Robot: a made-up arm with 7 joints. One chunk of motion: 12 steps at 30 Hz.
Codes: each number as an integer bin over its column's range. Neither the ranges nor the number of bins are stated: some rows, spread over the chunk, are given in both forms.
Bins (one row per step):
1: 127 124 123 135 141 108 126
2: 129 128 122 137 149 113 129
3: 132 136 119 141 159 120 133
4: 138 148 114 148 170 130 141
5: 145 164 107 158 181 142 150
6: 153 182 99 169 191 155 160
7: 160 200 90 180 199 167 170
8: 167 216 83 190 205 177 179
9: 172 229 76 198 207 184 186
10: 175 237 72 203 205 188 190
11: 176 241 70 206 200 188 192
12: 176 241 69 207 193 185 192
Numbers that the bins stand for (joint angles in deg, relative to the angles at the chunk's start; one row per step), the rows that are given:
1: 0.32 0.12 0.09 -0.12 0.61 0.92 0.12
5: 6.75 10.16 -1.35 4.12 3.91 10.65 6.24
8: 14.60 23.21 -3.51 10.02 5.88 20.67 13.63
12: 17.81 29.49 -4.78 13.15 4.89 22.96 16.94
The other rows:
2: 1.04 1.13 0.00 0.25 1.27 2.35 0.88
3: 2.11 3.13 -0.27 0.99 2.09 4.35 1.90
4: 4.25 6.15 -0.72 2.28 3.00 7.22 3.94
6: 9.60 14.68 -2.07 6.15 4.73 14.37 8.78
7: 12.10 19.20 -2.88 8.18 5.39 17.81 11.33
9: 16.38 26.47 -4.15 11.49 6.05 22.67 15.41
10: 17.45 28.48 -4.51 12.42 5.88 23.82 16.43
11: 17.81 29.49 -4.69 12.97 5.47 23.82 16.94

